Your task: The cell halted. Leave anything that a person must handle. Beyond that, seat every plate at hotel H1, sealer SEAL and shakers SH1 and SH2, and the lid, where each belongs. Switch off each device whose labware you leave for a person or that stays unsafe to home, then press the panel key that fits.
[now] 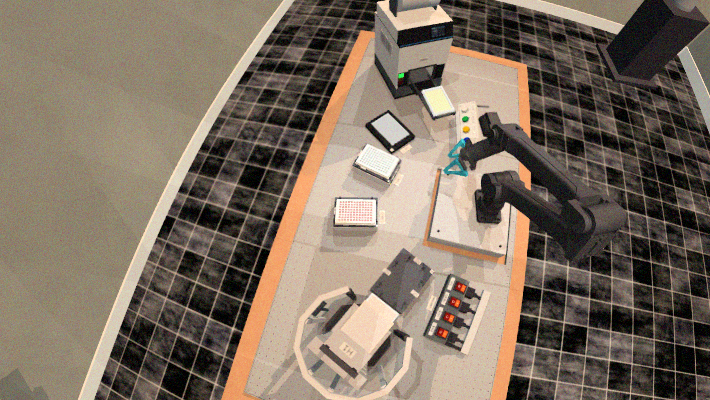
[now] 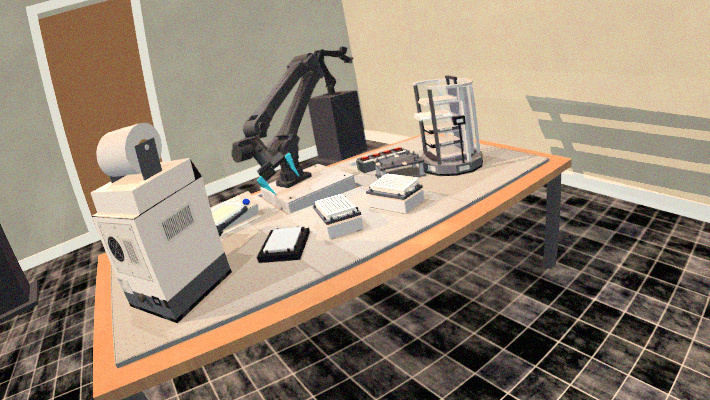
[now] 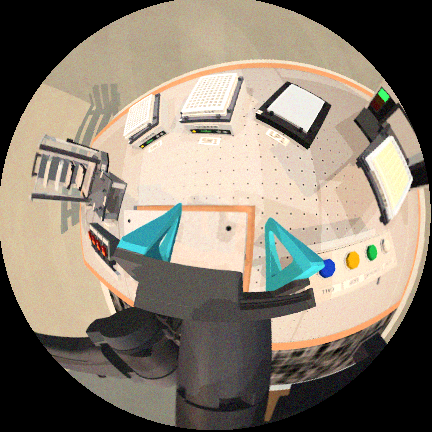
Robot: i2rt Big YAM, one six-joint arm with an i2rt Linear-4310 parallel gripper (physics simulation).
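Places are measured from the arm's base along level axes (x ahead, y left, z up), in centimetres.
Pixels of known places: gripper, fingertip midpoint: (image 1: 446, 163) (image 2: 287, 185) (image 3: 226, 214); arm's base, link origin: (image 1: 487, 207) (image 2: 293, 181).
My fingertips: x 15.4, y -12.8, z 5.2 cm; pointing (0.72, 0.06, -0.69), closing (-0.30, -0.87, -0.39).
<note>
For each thing: its top centre in the pictures, then the offset to it from my fingertips. "*": a spot on its surface instead.
- plate with red wells, top centre: (image 2: 394, 180) (image 3: 135, 111) (image 1: 355, 210) dx +29.4, dy +18.4, dz -1.2 cm
- white plate, top centre: (image 3: 209, 89) (image 2: 334, 204) (image 1: 377, 160) dx +23.6, dy -0.8, dz -2.1 cm
- yellow-topped plate, top centre: (image 2: 220, 210) (image 1: 438, 98) dx +1.8, dy -26.7, dz +2.6 cm
- lid, top centre: (image 3: 298, 102) (image 2: 282, 238) (image 1: 390, 128) dx +19.4, dy -17.7, dz -6.2 cm
- Hotel H1, surface spot: (image 2: 432, 125) * dx +20.7, dy +53.4, dz +7.0 cm
- sealer, top centre: (image 2: 126, 126) dx +12.5, dy -50.9, dz +36.6 cm
- dark grey platform, top centre: (image 1: 403, 279) (image 3: 93, 190) (image 2: 397, 155) dx +13.5, dy +39.1, dz -1.4 cm
- power strip, surface spot: (image 2: 382, 158) * dx +6.6, dy +38.4, dz -2.8 cm
My gripper (image 1: 448, 164) (image 2: 286, 184) (image 3: 226, 214) is open and empty, above the arm's base plate near the panel. A plate with red wells (image 1: 355, 212) (image 2: 395, 184) (image 3: 141, 116) sits on SH2. A white plate (image 1: 378, 161) (image 2: 337, 206) (image 3: 212, 95) sits on SH1. A yellow-topped plate (image 1: 439, 101) (image 3: 389, 172) is on the sealer's extended carrier. A pale flat piece, perhaps the lid (image 1: 390, 129) (image 2: 283, 239) (image 3: 297, 106), lies in a black holder. Hotel H1 (image 2: 432, 125) holds items on several levels; their seating is unclear. The panel has blue (image 3: 327, 268), orange (image 3: 353, 260), green (image 3: 372, 251) and white (image 3: 385, 245) keys.
The sealer (image 1: 425, 47) (image 2: 170, 225) stands at one table end and shows a green light. A dark grey platform (image 1: 402, 277) adjoins the hotel. A power strip (image 2: 382, 158) has several red switches (image 1: 454, 302) (image 3: 100, 242). A second arm stands on a dark pedestal (image 2: 337, 125) behind the table.
</note>
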